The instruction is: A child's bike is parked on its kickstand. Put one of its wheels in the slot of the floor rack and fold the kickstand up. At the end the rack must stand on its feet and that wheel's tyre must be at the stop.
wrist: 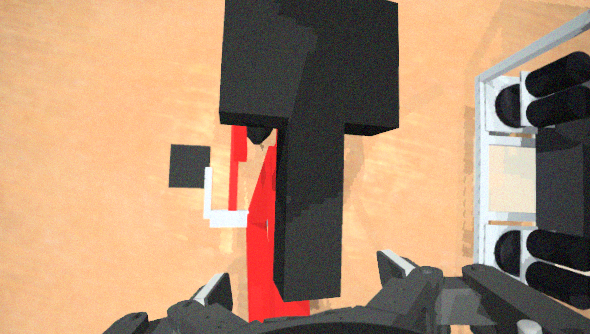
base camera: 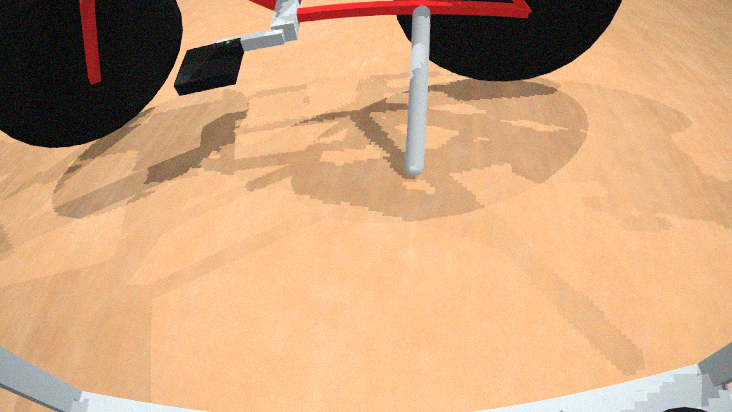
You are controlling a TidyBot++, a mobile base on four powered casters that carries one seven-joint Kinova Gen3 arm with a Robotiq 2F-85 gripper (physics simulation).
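Places are measured from the arm's base along level axes (x ahead, y left, z up), in millimetres.
Pixels of known places: gripper, fingertip midpoint: (wrist: pixel 304 278).
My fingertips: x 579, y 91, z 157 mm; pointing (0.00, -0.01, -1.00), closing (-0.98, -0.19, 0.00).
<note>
For each thing: its top centre in the pictures, then the offset to it from my fingertips. "pt": a spot on its surface instead. Level surfaces: height alone.
- black wheel with a red fork blade, surface spot: (base camera: pixel 91 46) pt dz -339, dx +9, dy +320 mm
- black wheel, surface spot: (base camera: pixel 502 46) pt dz -461, dx +89, dy -301 mm
- grey kickstand, surface spot: (base camera: pixel 419 92) pt dz -464, dx -49, dy -149 mm
- wooden floor, surface height: dz -554 mm
The child's bike has a red frame (base camera: pixel 358 11) (wrist: pixel 260 270). In the base camera view a black wheel with a red fork blade (base camera: pixel 91 46) stands at the left and another black wheel (base camera: pixel 502 46) at the right. The grey kickstand (base camera: pixel 419 92) points down, its tip at the floor. In the wrist view the black saddle (wrist: pixel 312 165) covers part of the frame and hides the kickstand. My gripper (wrist: pixel 304 278) is open and empty. Its fingers appear on either side of the saddle's narrow end; their height relative to it is unclear. The floor rack does not show in either view.
A black pedal (base camera: pixel 210 66) (wrist: pixel 189 166) on a white crank (base camera: pixel 263 39) (wrist: pixel 228 219) sticks out from the bike. My base's pale frame (wrist: pixel 481 170) (base camera: pixel 614 391), with black wheels, is at the right of the wrist view. Shadows cross the wooden floor (base camera: pixel 327 317).
</note>
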